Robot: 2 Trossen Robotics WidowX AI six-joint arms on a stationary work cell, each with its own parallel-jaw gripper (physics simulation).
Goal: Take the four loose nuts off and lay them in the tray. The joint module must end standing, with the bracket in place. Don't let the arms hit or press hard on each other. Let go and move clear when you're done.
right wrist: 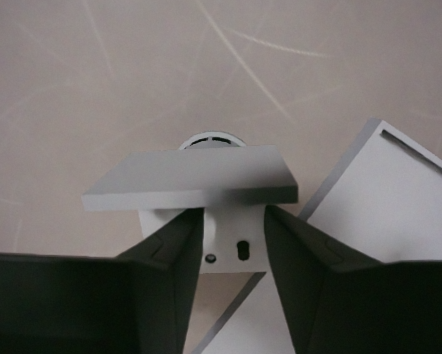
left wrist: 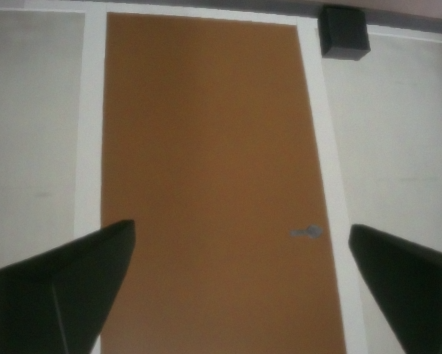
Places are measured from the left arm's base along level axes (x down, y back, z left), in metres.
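Pixels of known places: left gripper, fingertip midpoint: [left wrist: 243,232]; right gripper, fingertip midpoint: [right wrist: 234,214].
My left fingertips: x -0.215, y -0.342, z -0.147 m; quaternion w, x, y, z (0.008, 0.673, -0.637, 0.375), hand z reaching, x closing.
Observation:
For each thing: its top centre in the pictures, then the offset to it from my left fingertips. "spot": a spot on its surface instead. Level surfaces: height alone.
- joint module at its top centre: [right wrist: 205,226] dx +0.178, dy -0.130, dz +0.331 m
- tray at a spot on its surface: [right wrist: 339,170] spot: dx +0.243, dy -0.177, dz +0.404 m
- dark box at its top centre: [left wrist: 347,53] dx +0.195, dy -0.215, dz -0.055 m
- scratched table top at its surface level: dx +0.252 m
The grey bracket [right wrist: 185,172] is seen from above in the right wrist view, its broad plate over a paler plate with a small round hole or stud and a dark slot. The round rim of the joint module [right wrist: 212,142] shows behind it; the rest is hidden. My right gripper [right wrist: 234,214] is partly open and empty, fingertips close to the broad plate's near edge, over the paler plate; contact cannot be told. The tray [right wrist: 339,170] lies to the right and below. Loose nuts do not show in either view. My left gripper [left wrist: 243,232] is wide open and empty, facing a door.
In the left wrist view a brown door [left wrist: 210,125] with a handle [left wrist: 314,231] stands in a white frame in the background, and a dark box [left wrist: 344,32] shows at the upper right. The scratched table top [right wrist: 125,65] extends behind the module.

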